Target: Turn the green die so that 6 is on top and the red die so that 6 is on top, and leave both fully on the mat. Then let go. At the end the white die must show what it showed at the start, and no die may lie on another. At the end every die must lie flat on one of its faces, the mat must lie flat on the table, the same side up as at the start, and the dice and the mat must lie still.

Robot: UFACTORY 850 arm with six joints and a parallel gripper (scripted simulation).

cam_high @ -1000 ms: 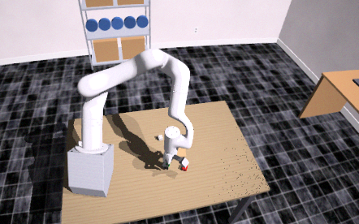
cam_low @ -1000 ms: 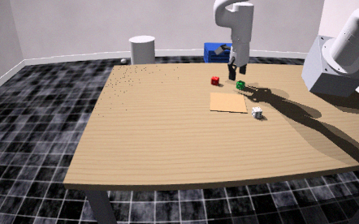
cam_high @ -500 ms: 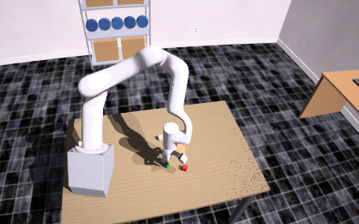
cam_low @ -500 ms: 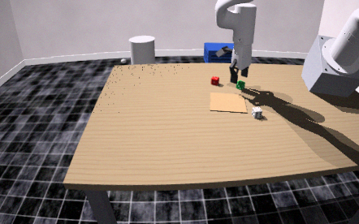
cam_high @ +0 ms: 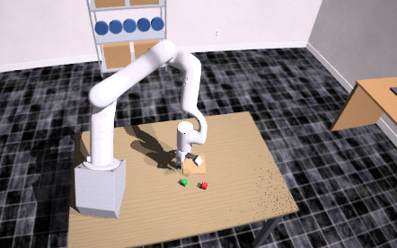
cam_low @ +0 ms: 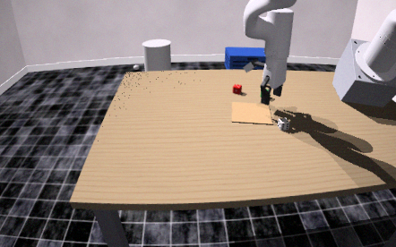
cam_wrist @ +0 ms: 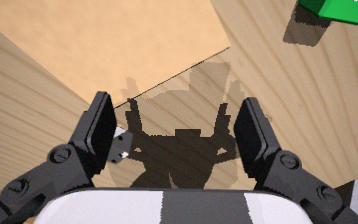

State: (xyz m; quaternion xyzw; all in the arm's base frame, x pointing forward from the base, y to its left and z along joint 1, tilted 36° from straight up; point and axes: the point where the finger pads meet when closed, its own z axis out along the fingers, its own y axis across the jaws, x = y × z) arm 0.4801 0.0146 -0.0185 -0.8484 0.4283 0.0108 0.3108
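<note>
Now: hand 110 mm to the right of the white die, 40 mm above it and 10 mm past it. Round my hand: red die 170 mm to the right, 80 mm ahead, 40 mm below; tan mat 70 mm ahead, 60 mm below; green die 120 mm to the right, 40 mm below, 20 mm behind.
</note>
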